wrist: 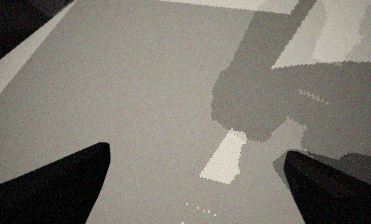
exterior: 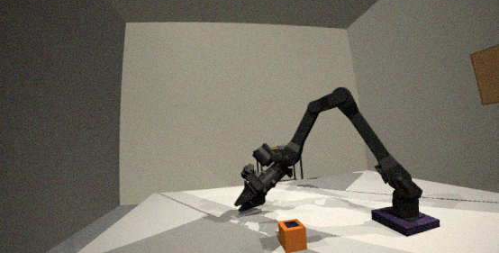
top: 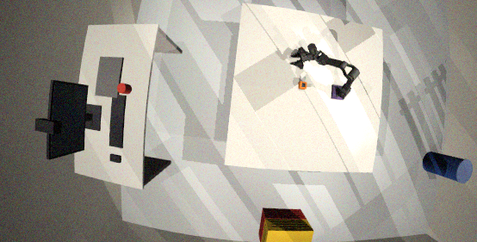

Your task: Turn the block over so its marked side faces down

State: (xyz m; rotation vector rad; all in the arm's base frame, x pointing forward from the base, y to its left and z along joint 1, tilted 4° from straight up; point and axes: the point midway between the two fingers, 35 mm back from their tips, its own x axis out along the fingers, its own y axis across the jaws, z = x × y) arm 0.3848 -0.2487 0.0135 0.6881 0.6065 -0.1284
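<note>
Right now my gripper tip is 9 cm past the orange block and 19 cm to the right of it.
</note>
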